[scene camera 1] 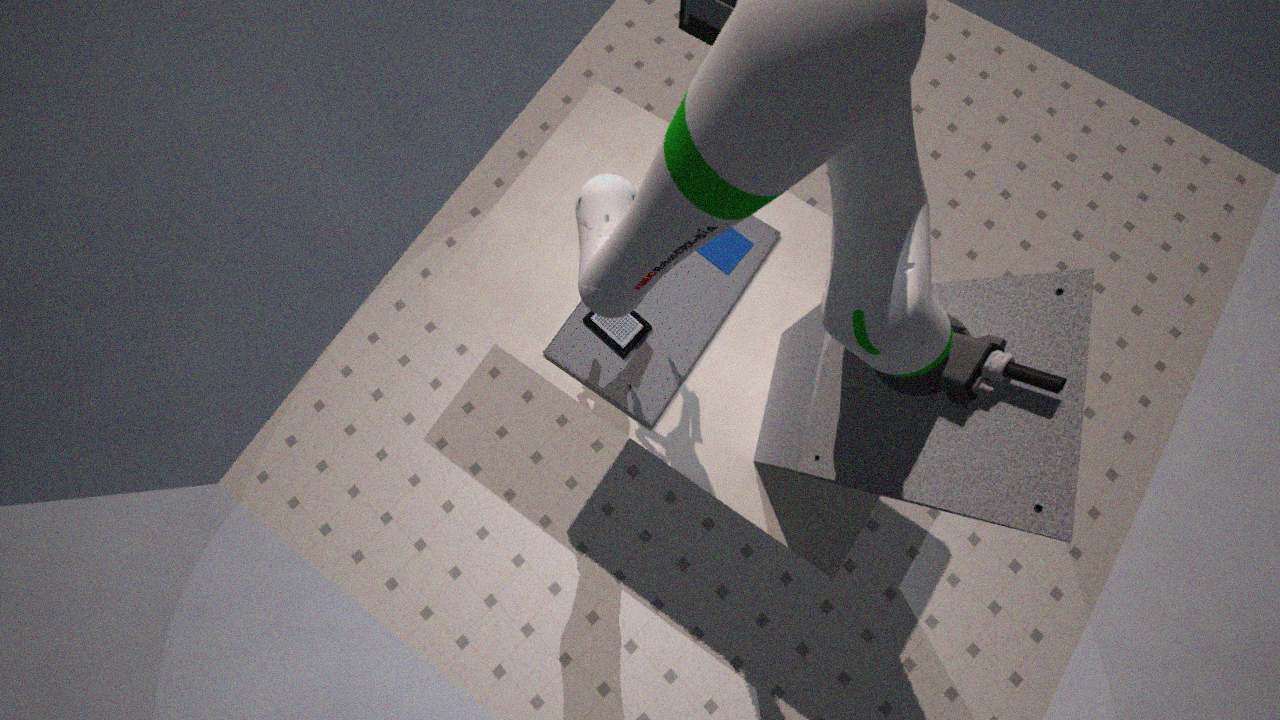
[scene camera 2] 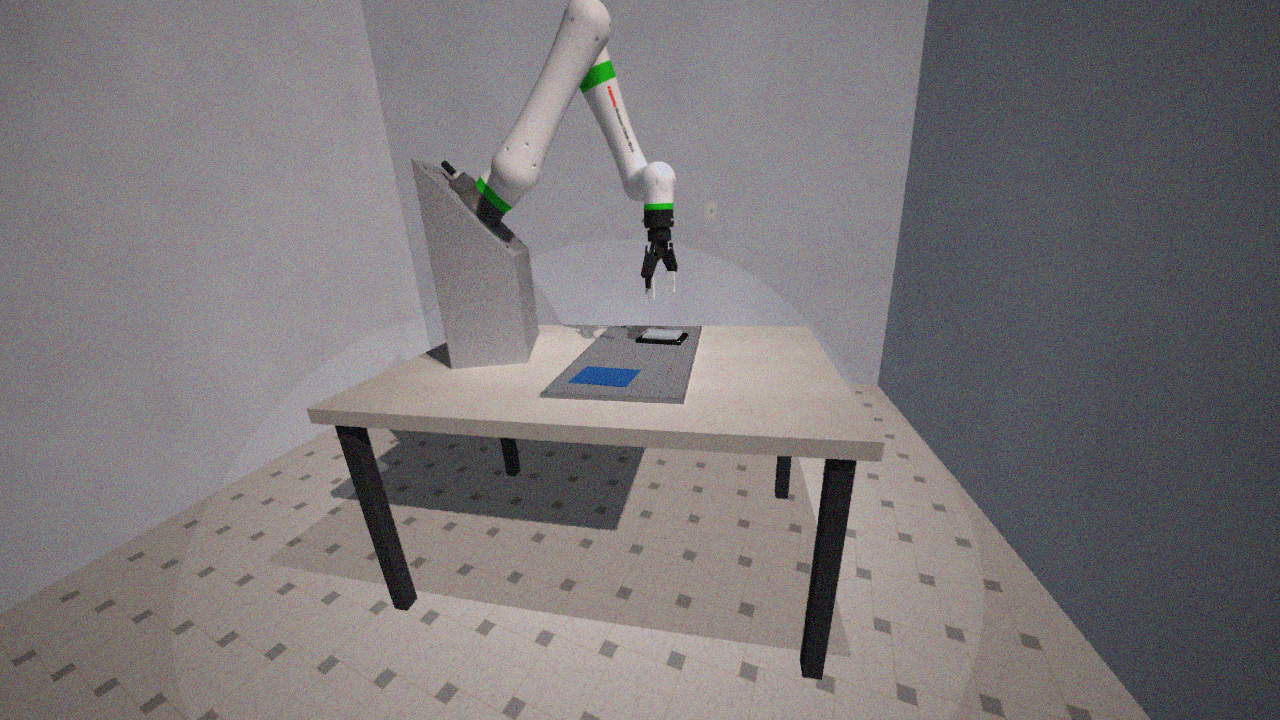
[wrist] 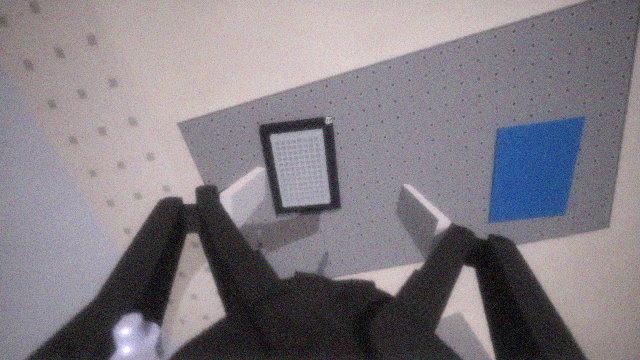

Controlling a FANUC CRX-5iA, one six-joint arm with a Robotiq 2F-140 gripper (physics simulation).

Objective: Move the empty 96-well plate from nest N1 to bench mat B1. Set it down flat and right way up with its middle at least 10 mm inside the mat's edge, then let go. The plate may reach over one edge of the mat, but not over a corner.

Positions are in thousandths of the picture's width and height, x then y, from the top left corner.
Labels:
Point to a blue bench mat B1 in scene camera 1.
At 567, 349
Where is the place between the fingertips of the gripper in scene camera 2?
516, 410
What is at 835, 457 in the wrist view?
A blue bench mat B1.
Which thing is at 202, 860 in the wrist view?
The gripper.

